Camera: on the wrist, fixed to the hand. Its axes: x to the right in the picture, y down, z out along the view.
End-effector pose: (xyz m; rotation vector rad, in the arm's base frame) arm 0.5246 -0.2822 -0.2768 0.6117 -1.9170 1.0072
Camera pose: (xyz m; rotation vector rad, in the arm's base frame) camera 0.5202 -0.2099 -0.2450 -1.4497 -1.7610 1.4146
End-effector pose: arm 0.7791 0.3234 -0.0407 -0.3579 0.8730 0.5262
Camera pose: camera 0.7339 0.3221 -0.1056 -0.0300 1.5099 2.0953
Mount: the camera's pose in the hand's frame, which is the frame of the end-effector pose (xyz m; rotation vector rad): 0.0275 0.0302 -0.0677 -0.3292 0.5353 1.5586
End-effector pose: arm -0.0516 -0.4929 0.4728 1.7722 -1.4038 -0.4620
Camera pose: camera -0.0142 -0.4953 0.5424 0.1572 -1.6788 0.5564
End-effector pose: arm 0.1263 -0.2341 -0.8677 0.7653 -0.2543 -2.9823
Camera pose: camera 0.1351 -0.2762 -0.9340 0.7317 -0.1733 -1.2706
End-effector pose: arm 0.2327 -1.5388 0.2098 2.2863 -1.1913 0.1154
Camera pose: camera 0.2374 -1.5381 0.2887 0.5378 -2.1014 0.9101
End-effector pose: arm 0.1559 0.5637 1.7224 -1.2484 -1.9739 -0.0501
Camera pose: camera 0.2136 0.5717 1.7758 -2.3343 -0.2117 0.0700
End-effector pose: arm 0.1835 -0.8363 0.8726 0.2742 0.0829 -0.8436
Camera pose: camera 0.2267 -0.8188 0.8088 0.1686 0.4330 0.8056
